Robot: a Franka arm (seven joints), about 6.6 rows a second.
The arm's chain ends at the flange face. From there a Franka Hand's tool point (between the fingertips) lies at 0.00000 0.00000 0.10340 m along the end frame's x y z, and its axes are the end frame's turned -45 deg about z.
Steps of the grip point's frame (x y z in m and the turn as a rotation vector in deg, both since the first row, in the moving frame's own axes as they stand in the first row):
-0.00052, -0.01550, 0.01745, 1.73, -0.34, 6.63
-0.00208, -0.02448, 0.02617, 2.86, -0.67, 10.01
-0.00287, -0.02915, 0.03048, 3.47, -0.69, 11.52
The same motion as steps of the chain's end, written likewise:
-0.00880, -0.00867, 0.01750, 0.98, -1.46, 6.63
-0.01454, -0.01267, 0.02631, 1.55, -2.50, 10.01
-0.01773, -0.01453, 0.03068, 1.97, -2.94, 11.52

